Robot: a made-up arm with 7 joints. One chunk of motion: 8 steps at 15 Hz.
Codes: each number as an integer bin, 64 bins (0 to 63) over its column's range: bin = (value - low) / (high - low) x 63, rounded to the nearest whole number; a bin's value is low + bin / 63 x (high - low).
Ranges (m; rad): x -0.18..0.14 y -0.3..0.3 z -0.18..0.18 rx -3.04..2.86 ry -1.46..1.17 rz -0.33..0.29
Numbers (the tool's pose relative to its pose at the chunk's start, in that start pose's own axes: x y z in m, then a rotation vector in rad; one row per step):
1: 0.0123 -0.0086 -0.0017 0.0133 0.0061 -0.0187
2: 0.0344 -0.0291 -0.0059 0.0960 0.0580 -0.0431
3: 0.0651 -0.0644 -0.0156 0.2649 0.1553 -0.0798
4: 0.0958 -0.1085 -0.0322 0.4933 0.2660 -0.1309
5: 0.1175 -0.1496 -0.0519 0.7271 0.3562 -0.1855
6: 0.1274 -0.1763 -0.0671 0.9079 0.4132 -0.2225
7: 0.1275 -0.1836 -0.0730 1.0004 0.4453 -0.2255
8: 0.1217 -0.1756 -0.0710 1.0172 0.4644 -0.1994
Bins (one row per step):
1: 38 31 31 33 35 32
2: 42 28 30 33 36 29
3: 48 25 29 35 39 25
4: 54 20 26 38 41 20
5: 59 16 22 40 44 15
6: 61 13 20 42 45 11
7: 61 12 19 43 46 11
8: 59 13 19 43 46 13

